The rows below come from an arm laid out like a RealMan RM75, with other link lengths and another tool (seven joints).
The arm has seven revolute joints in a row. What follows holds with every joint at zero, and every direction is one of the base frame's. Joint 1 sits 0.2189 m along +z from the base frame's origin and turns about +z. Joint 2 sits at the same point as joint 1 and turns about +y. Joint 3 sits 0.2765 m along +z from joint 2 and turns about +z. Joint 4 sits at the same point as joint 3 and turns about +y. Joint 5 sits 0.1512 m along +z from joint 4 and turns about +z. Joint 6 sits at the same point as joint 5 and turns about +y. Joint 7 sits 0.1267 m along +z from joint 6 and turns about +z. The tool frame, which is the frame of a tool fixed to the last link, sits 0.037 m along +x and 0.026 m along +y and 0.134 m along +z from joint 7; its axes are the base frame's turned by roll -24.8, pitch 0 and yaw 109.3 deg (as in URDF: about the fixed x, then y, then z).
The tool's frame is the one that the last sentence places.
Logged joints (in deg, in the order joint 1, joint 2, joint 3, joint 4, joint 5, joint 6, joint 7), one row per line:
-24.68 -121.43 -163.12 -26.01 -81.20 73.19 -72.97
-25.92 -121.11 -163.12 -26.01 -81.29 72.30 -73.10
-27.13 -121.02 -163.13 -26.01 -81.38 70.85 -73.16
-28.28 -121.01 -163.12 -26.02 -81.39 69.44 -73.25
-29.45 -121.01 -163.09 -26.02 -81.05 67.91 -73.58
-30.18 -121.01 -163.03 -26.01 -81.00 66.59 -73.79
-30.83 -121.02 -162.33 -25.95 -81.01 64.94 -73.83
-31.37 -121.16 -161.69 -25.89 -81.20 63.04 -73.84
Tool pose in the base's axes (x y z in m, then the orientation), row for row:
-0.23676 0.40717 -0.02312 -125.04 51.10 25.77
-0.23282 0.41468 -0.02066 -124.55 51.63 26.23
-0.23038 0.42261 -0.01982 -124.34 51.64 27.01
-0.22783 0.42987 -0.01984 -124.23 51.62 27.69
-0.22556 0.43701 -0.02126 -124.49 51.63 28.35
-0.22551 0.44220 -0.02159 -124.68 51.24 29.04
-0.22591 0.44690 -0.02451 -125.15 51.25 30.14
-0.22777 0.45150 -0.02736 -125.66 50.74 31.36
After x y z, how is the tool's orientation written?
As a rotation vector, in degrees.
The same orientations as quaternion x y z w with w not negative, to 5 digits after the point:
-0.84750 0.34635 0.17467 0.36232
-0.84470 0.35016 0.17789 0.36362
-0.84340 0.35027 0.18321 0.36391
-0.84256 0.35010 0.18780 0.36367
-0.84310 0.34966 0.19200 0.36064
-0.84383 0.34679 0.19654 0.35925
-0.84482 0.34596 0.20346 0.35384
-0.84645 0.34179 0.21124 0.34940

